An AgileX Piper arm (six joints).
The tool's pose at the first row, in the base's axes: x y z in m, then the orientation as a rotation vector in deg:
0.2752, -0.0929, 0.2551, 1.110, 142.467, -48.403
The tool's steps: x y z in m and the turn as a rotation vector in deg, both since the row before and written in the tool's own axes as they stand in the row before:
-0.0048, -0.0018, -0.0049, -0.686, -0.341, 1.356
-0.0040, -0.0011, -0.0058, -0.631, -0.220, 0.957
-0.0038, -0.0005, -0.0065, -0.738, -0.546, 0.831
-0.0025, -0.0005, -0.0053, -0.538, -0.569, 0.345
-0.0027, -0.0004, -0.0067, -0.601, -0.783, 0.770
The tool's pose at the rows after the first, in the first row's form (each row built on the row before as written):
0.2768, -0.0908, 0.2617, 2.406, 142.143, -46.925
0.2773, -0.0879, 0.2682, 3.272, 141.979, -45.704
0.2774, -0.0843, 0.2748, 3.806, 141.566, -44.354
0.2769, -0.0816, 0.2800, 3.804, 141.154, -43.458
0.2758, -0.0781, 0.2862, 4.214, 140.467, -42.277

